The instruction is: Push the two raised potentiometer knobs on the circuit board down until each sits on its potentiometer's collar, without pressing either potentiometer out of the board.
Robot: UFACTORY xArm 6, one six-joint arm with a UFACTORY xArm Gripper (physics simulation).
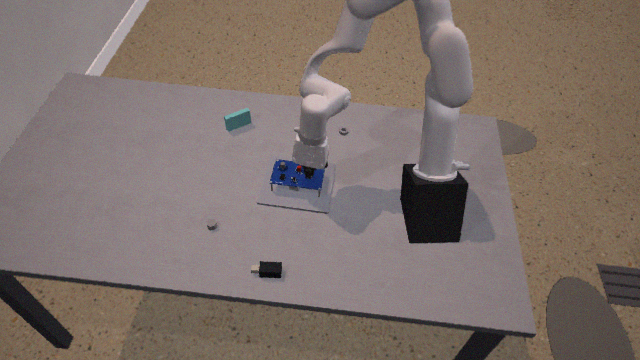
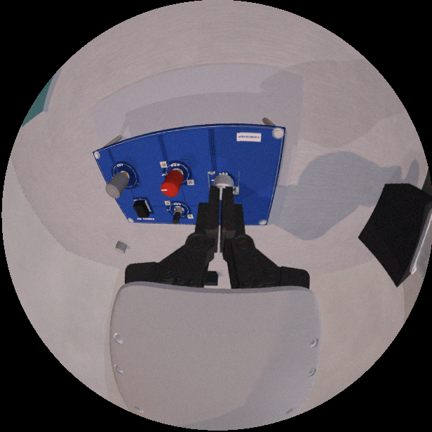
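Where they show: gripper, fingertip midpoint: (image 1: pixel 308 175); arm's base at its link origin: (image 1: pixel 434 173).
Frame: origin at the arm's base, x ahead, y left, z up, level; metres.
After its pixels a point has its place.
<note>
The blue circuit board (image 1: pixel 316 182) @(x 0.343, y -0.011, z -0.090 m) (image 2: pixel 250 160) stands on legs above a flat grey plate (image 1: pixel 295 203) @(x 0.403, y 0.044, z -0.131 m). On it a tall grey knob (image 1: pixel 283 165) @(x 0.449, y -0.054, z -0.070 m) (image 2: pixel 118 185) stands at the left and a tall red knob (image 1: pixel 299 169) @(x 0.398, y -0.046, z -0.074 m) (image 2: pixel 172 183) near the middle. A light grey ribbed knob (image 2: pixel 223 181) stands at the right, partly hidden by the fingers. My gripper (image 1: pixel 309 173) @(x 0.368, y -0.029, z -0.080 m) (image 2: pixel 220 199) is shut and empty, pointing down, with its fingertips at the top of the ribbed knob; whether they touch it I cannot tell. The seats under the knobs are too small to judge.
A black switch (image 2: pixel 141 208) and a small black-tipped part (image 2: pixel 177 215) are on the board's near side. A teal block (image 1: pixel 237 119) @(x 0.630, y -0.276, z -0.098 m), a dark ring (image 1: pixel 343 131) @(x 0.261, y -0.273, z -0.127 m), a small grey cylinder (image 1: pixel 212 225) @(x 0.637, y 0.150, z -0.119 m) and a black USB-like stick (image 1: pixel 270 269) @(x 0.452, y 0.288, z -0.107 m) lie on the table (image 1: pixel 125 175) @(x 0.952, y -0.031, z -0.139 m).
</note>
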